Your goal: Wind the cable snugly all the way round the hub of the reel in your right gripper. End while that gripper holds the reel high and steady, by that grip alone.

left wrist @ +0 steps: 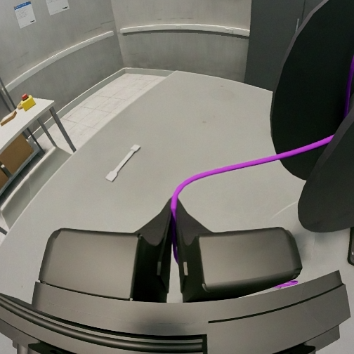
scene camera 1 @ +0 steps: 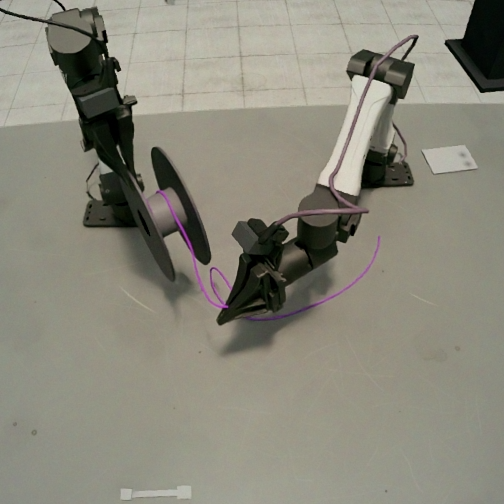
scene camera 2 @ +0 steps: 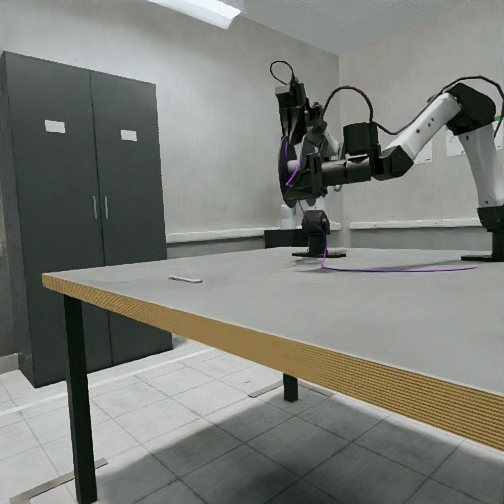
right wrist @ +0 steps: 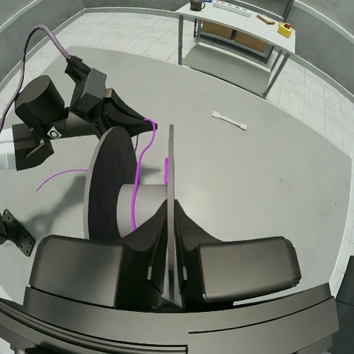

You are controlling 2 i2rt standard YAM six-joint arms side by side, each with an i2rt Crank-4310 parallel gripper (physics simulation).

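The reel (scene camera 1: pixel 168 211) (scene camera 2: pixel 285 167) (left wrist: pixel 312 85) (right wrist: pixel 145 202), two dark flanges on a grey hub, is held above the table. My right gripper (right wrist: pixel 170 202) is shut on one flange's rim. The purple cable (scene camera 1: pixel 192 255) (scene camera 2: pixel 380 271) (left wrist: pixel 240 165) (right wrist: pixel 145 150) crosses the hub, then runs to my left gripper (scene camera 1: pixel 223 311) (scene camera 2: pixel 290 186) (left wrist: pixel 173 200) (right wrist: pixel 157 126), which is shut on it in front of the reel. A short purple stretch shows against the gripped flange's inner face in the right wrist view. Beyond my left gripper the cable loops down and its tail curves on the table. The hub's far side is hidden.
A white dumbbell-shaped strip (scene camera 1: pixel 156 493) (scene camera 2: pixel 185 279) (left wrist: pixel 122 163) (right wrist: pixel 229 120) lies on the table (scene camera 1: pixel 300 425). A white card (scene camera 1: pixel 450 159) lies near my left arm's base. A side table (right wrist: pixel 235 30) stands beyond, and a dark cabinet (scene camera 2: pixel 85 215) stands behind.
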